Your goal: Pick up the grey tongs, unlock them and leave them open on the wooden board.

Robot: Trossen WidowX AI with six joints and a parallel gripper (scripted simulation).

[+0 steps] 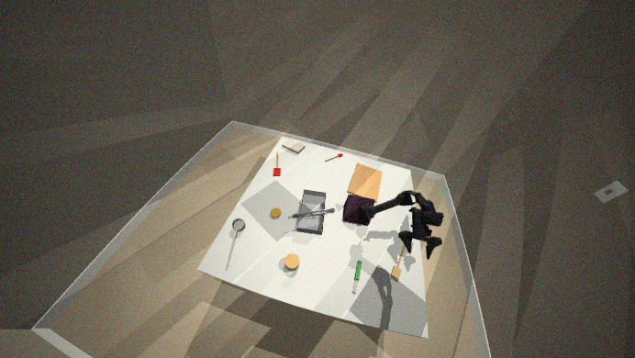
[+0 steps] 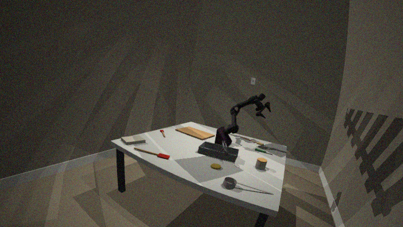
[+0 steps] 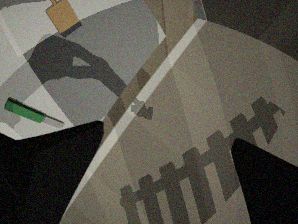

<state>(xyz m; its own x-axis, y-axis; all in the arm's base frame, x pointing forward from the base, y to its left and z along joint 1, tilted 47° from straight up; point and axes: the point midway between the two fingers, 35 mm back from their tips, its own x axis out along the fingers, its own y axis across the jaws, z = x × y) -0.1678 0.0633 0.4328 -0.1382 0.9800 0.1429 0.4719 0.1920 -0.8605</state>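
The roasting tin lies 500 mm ahead of my gripper tip, 340 mm to the right of it and 310 mm below it. The rest, counted from my gripper tip: green-handled tool (330 mm below, 190 mm ahead, 40 mm to the left); cork-topped jar (570 mm ahead, 300 mm below, 10 mm to the left); wooden board (720 mm to the right, 330 mm below, 90 mm ahead).
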